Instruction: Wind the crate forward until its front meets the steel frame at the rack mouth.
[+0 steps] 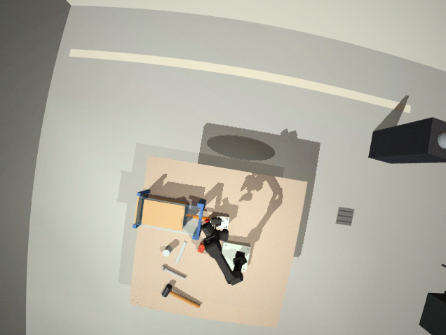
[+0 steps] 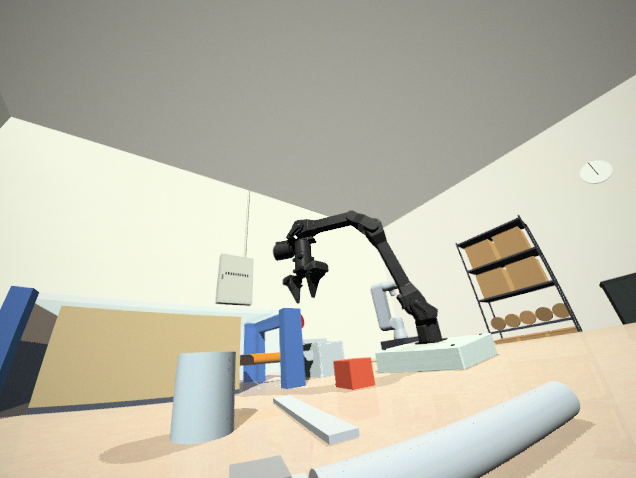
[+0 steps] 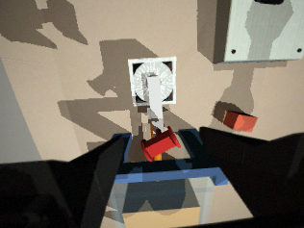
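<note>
Right now my gripper tip is 8 cm above the red knob, 5 cm short of it and 1 cm to the right of it. Also, from my gripper tip: winch crank handle: 11 cm below, 1 cm ahead; winch: 18 cm below, 6 cm behind, 1 cm to the right; blue frame: 11 cm below, 11 cm ahead, 1 cm to the left.
</note>
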